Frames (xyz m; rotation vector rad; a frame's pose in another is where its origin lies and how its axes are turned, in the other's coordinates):
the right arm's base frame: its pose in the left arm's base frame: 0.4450 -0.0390 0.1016 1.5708 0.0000 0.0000
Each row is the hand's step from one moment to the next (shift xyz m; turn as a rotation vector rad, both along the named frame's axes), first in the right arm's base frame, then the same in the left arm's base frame.
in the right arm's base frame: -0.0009 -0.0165 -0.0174 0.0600 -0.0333 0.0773
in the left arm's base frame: -0.0009 0.0174 -0.0165 0.0600 -0.0773 -0.0333
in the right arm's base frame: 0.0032 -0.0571 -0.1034 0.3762 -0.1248 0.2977
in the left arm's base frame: 0.0032 0.1034 -0.0571 0.3762 -0.2977 -0.1248
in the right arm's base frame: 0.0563 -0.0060 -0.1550 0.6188 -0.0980 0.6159
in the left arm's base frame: 0.0563 0.1550 -0.0060 0.6188 -0.6159 -0.0980
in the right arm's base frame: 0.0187 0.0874 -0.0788 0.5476 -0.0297 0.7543
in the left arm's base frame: 0.0187 0.0788 0.0874 0.5476 -0.7543 -0.0297
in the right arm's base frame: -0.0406 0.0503 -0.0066 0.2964 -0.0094 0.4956
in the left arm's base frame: -0.0406 0.0066 0.0503 0.2964 -0.4956 -0.0094
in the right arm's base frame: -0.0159 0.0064 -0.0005 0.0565 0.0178 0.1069
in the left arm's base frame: -0.0159 0.0005 0.0064 0.0565 -0.1069 0.0178
